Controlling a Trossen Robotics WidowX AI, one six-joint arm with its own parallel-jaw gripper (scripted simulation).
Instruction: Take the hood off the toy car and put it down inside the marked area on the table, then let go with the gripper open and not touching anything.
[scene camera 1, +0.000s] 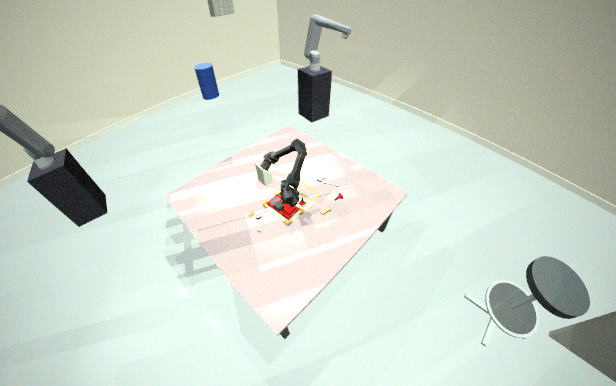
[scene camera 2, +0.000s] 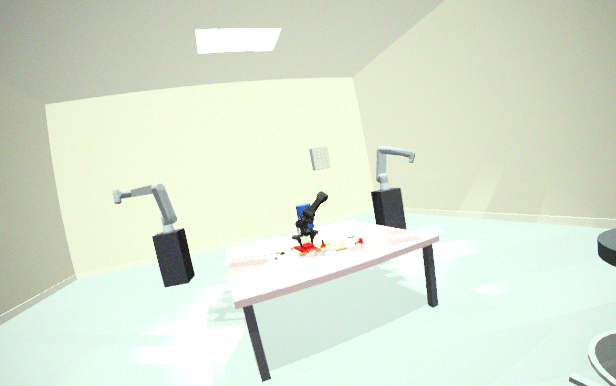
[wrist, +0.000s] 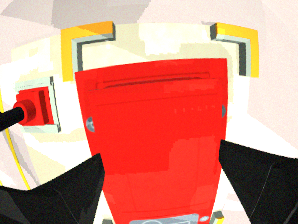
Note:
My gripper (wrist: 161, 153) is open and holds nothing. Also in view: a red hood (wrist: 159, 139).

